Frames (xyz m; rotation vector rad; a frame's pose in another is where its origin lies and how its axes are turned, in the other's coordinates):
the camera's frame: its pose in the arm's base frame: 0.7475 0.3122 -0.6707 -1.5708 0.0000 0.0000
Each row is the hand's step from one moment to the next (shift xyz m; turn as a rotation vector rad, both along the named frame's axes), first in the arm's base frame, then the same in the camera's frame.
Working: the arm's base frame: its pose in the camera's frame: -0.7475 -0.6707 -0.3122 1.5708 0.0000 0.0000

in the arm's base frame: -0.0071 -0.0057 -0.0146 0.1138 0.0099 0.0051
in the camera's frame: -0.0071 0.0146 -0.0057 0.1138 -0.0051 0.0099
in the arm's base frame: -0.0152 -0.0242 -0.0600 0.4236 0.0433 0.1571
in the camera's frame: -0.0152 0.0600 -0.0242 0.4236 -0.1571 0.0433
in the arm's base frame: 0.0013 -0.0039 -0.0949 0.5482 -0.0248 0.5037
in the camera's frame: 0.0013 0.0949 -0.0039 0.5482 -0.5037 -0.0248
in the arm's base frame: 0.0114 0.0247 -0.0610 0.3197 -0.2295 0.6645
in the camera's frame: 0.0114 0.0610 0.0247 0.3197 -0.6645 -0.2295
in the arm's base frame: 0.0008 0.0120 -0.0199 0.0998 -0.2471 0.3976
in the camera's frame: 0.0008 0.0199 0.0120 0.0998 -0.3976 -0.2471
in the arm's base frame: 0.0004 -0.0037 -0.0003 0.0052 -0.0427 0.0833
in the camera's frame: 0.0004 0.0003 -0.0037 0.0052 -0.0833 -0.0427
